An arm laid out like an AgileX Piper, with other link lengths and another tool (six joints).
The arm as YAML. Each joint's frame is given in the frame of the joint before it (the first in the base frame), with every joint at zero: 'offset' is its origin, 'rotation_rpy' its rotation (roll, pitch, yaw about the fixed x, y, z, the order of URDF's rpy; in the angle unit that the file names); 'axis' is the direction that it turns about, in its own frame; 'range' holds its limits. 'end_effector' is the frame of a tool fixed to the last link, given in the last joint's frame.
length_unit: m
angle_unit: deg
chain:
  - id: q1
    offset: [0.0, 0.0, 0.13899]
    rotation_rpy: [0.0, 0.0, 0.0]
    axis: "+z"
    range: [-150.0, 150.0]
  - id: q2
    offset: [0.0, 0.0, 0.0]
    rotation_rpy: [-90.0, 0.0, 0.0]
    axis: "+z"
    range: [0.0, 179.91]
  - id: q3
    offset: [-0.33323, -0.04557, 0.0]
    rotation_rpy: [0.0, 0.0, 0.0]
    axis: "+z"
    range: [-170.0, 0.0]
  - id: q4
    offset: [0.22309, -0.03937, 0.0]
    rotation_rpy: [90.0, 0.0, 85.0]
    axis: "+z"
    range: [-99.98, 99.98]
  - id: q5
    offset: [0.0, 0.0, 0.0]
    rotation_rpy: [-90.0, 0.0, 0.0]
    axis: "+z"
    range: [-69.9, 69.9]
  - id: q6
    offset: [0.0, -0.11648, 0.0]
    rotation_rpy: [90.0, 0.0, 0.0]
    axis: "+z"
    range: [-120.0, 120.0]
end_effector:
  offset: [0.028, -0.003, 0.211]
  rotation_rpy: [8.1, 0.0, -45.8]
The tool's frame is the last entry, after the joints.
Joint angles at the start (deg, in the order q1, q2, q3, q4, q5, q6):
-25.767, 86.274, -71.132, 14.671, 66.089, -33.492
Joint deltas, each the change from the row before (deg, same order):
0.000, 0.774, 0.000, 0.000, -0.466, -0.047
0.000, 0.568, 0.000, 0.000, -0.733, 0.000
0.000, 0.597, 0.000, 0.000, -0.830, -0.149
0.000, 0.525, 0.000, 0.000, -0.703, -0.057
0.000, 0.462, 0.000, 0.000, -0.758, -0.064
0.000, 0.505, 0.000, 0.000, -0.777, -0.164
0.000, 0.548, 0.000, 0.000, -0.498, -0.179
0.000, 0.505, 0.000, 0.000, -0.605, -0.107
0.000, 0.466, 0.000, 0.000, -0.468, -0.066
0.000, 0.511, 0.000, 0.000, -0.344, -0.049
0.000, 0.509, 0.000, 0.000, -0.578, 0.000
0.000, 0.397, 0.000, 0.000, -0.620, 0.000
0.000, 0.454, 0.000, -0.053, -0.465, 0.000
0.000, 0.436, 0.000, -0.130, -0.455, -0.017
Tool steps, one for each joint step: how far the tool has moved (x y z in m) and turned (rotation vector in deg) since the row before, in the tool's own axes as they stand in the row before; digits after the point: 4 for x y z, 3 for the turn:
0.0007, -0.0013, 0.0043, -0.263, 0.148, 0.112
0.0001, -0.0030, 0.0036, 0.191, 0.043, 0.126
0.0001, -0.0035, 0.0039, 0.260, 0.016, -0.015
0.0002, -0.0029, 0.0034, 0.203, 0.031, 0.058
0.0000, -0.0033, 0.0032, 0.316, 0.002, 0.040
0.0001, -0.0033, 0.0035, 0.294, 0.000, -0.051
0.0005, -0.0016, 0.0034, -0.020, 0.062, -0.066
0.0003, -0.0023, 0.0033, 0.125, 0.041, -0.001
0.0004, -0.0016, 0.0030, 0.027, 0.059, 0.029
0.0006, -0.0007, 0.0031, -0.137, 0.097, 0.050
0.0004, -0.0020, 0.0033, 0.095, 0.065, 0.103
0.0001, -0.0025, 0.0028, 0.241, 0.023, 0.084
0.0006, -0.0015, 0.0029, 0.043, 0.108, 0.055
0.0010, -0.0016, 0.0028, 0.061, 0.160, -0.016

